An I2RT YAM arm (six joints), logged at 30 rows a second.
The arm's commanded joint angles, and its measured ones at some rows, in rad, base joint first. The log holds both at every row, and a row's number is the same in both.
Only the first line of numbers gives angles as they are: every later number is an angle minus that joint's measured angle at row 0.
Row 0, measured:
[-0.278 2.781 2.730 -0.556 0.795 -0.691]
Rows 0 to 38, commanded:
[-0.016 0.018 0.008 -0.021 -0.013 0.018]
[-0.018 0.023 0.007 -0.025 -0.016 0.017]
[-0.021 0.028 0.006 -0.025 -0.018 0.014]
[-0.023 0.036 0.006 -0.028 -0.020 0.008]
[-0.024 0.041 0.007 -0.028 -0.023 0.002]
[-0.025 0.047 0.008 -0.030 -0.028 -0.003]
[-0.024 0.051 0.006 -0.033 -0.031 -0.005]
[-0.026 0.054 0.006 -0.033 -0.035 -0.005]
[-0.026 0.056 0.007 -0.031 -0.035 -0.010]
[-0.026 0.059 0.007 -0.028 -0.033 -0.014]
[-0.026 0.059 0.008 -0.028 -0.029 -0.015]
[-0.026 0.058 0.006 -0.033 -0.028 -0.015]
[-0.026 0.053 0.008 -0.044 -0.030 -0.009]
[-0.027 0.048 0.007 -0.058 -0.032 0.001]
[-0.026 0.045 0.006 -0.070 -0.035 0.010]
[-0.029 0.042 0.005 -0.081 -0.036 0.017]
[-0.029 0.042 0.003 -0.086 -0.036 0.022]
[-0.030 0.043 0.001 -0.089 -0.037 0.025]
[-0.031 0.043 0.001 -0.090 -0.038 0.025]
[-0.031 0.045 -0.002 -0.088 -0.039 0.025]
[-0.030 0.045 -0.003 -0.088 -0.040 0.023]
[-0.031 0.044 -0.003 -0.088 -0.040 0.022]
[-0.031 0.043 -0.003 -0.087 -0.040 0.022]
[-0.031 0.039 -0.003 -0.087 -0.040 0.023]
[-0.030 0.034 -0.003 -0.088 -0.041 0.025]
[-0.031 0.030 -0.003 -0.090 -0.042 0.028]
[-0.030 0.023 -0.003 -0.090 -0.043 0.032]
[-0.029 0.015 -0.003 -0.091 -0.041 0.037]
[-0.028 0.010 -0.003 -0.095 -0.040 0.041]
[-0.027 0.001 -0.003 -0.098 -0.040 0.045]
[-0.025 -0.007 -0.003 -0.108 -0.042 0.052]
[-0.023 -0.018 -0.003 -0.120 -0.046 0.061]
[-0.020 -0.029 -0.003 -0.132 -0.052 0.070]
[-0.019 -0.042 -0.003 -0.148 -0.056 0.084]
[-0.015 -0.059 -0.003 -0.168 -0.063 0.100]
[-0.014 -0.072 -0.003 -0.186 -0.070 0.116]
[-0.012 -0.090 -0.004 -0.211 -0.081 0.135]
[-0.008 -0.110 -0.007 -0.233 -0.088 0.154]
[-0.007 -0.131 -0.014 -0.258 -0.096 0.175]
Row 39, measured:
[-0.013 -0.081 -0.008 -0.184 -0.068 0.094]
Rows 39 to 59, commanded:
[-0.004 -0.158 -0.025 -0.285 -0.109 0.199]
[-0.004 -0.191 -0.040 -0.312 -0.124 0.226]
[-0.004 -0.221 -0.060 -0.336 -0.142 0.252]
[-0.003 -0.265 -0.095 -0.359 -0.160 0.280]
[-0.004 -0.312 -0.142 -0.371 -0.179 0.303]
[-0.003 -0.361 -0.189 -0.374 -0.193 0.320]
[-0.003 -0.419 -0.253 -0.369 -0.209 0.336]
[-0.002 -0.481 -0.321 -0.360 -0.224 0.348]
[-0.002 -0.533 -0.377 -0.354 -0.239 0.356]
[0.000 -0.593 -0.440 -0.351 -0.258 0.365]
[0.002 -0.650 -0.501 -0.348 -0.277 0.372]
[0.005 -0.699 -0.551 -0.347 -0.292 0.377]
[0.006 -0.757 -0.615 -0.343 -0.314 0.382]
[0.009 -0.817 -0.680 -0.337 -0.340 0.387]
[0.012 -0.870 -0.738 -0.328 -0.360 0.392]
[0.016 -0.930 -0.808 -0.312 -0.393 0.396]
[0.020 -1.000 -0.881 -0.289 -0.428 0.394]
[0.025 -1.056 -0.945 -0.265 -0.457 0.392]
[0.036 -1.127 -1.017 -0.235 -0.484 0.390]
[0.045 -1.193 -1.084 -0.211 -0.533 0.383]
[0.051 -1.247 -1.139 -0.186 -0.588 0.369]
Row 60, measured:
[0.036 -1.147 -1.036 -0.277 -0.421 0.363]
